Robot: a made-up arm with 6 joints. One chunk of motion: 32 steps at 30 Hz.
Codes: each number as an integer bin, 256 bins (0 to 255) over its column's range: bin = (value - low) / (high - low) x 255, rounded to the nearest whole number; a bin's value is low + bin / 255 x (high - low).
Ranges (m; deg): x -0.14..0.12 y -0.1..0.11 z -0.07..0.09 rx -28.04..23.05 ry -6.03..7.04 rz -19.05..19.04
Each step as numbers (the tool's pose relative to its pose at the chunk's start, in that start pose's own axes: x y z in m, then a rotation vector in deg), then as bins.
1 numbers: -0.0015 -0.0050 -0.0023 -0.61 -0.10 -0.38
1 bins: 136 115 108 137 116 125
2 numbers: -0.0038 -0.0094 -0.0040 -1.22 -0.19 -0.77
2 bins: 134 110 105 134 114 122
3 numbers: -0.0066 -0.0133 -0.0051 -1.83 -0.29 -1.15
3 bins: 131 105 103 131 112 120
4 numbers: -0.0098 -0.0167 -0.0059 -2.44 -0.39 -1.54
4 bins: 128 101 102 128 110 117
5 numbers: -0.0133 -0.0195 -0.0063 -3.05 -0.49 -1.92
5 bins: 124 98 102 125 108 115
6 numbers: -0.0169 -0.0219 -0.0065 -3.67 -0.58 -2.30
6 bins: 121 95 101 122 106 112
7 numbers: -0.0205 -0.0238 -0.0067 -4.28 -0.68 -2.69
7 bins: 117 93 101 119 104 110
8 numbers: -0.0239 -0.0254 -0.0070 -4.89 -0.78 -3.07
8 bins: 114 91 100 116 102 107
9 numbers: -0.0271 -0.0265 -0.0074 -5.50 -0.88 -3.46
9 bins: 111 89 100 113 100 104
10 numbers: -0.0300 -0.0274 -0.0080 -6.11 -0.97 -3.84
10 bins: 108 88 99 109 99 102
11 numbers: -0.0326 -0.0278 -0.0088 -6.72 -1.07 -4.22
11 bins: 105 88 98 106 97 99
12 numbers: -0.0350 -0.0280 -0.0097 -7.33 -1.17 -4.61
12 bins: 103 87 96 103 95 97
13 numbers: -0.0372 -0.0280 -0.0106 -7.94 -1.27 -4.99
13 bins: 101 87 95 100 93 94
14 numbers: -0.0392 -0.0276 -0.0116 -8.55 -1.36 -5.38
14 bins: 99 88 93 97 91 92
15 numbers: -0.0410 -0.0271 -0.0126 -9.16 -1.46 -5.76
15 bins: 97 89 91 94 89 89
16 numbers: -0.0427 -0.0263 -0.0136 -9.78 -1.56 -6.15
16 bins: 95 89 90 91 87 86
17 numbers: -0.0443 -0.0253 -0.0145 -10.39 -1.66 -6.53
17 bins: 94 91 88 88 85 84
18 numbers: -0.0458 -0.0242 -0.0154 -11.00 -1.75 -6.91
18 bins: 92 92 87 85 84 81
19 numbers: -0.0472 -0.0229 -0.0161 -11.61 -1.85 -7.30
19 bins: 91 94 86 82 82 79
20 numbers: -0.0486 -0.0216 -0.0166 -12.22 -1.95 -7.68
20 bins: 90 95 85 79 80 76
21 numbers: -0.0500 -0.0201 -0.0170 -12.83 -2.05 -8.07
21 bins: 88 97 84 76 78 74
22 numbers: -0.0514 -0.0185 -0.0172 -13.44 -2.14 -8.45
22 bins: 87 99 84 73 76 71
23 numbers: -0.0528 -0.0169 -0.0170 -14.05 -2.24 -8.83
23 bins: 86 101 84 70 74 68
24 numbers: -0.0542 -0.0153 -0.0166 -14.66 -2.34 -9.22
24 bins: 84 103 85 67 72 66
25 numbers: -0.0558 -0.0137 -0.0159 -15.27 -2.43 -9.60
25 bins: 83 105 86 64 70 63
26 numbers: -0.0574 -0.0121 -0.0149 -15.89 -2.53 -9.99
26 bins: 81 107 88 61 68 61
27 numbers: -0.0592 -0.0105 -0.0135 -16.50 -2.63 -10.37
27 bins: 79 109 90 58 66 58
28 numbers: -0.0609 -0.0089 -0.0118 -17.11 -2.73 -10.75
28 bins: 78 111 93 55 64 56
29 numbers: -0.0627 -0.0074 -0.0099 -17.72 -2.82 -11.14
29 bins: 76 112 96 52 63 53
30 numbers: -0.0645 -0.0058 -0.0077 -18.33 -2.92 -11.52
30 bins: 74 114 99 48 61 50
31 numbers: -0.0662 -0.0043 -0.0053 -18.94 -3.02 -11.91
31 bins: 72 116 103 45 59 48
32 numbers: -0.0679 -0.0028 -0.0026 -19.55 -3.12 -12.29
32 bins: 71 118 107 42 57 45
